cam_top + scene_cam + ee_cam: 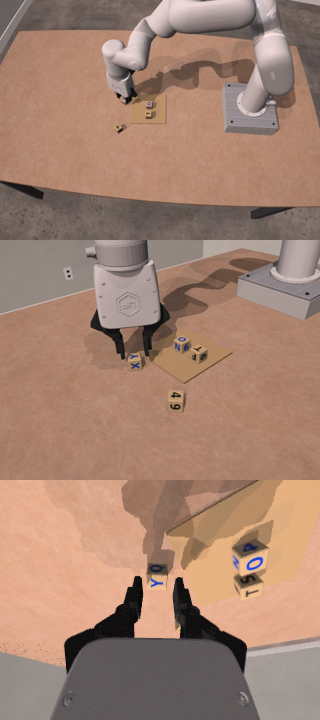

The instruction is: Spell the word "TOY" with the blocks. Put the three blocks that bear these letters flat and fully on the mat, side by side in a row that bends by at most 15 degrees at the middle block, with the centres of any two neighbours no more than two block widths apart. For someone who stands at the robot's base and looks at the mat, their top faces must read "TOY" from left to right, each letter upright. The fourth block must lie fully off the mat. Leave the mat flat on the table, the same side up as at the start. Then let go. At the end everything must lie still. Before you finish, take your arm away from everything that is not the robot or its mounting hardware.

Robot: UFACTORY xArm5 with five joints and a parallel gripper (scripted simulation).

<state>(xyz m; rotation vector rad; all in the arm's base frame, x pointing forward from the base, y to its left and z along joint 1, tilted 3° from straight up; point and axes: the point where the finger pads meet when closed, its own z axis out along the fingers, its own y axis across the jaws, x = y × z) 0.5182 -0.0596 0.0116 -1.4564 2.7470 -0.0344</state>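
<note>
Now: hand 100 mm past the O block, 30 mm to the right of it and 30 mm above it. Also, from my hand: tan mat: 100 mm behind, 40 mm to the left, 50 mm below; T block: 100 mm behind, 70 mm to the left, 30 mm below.
</note>
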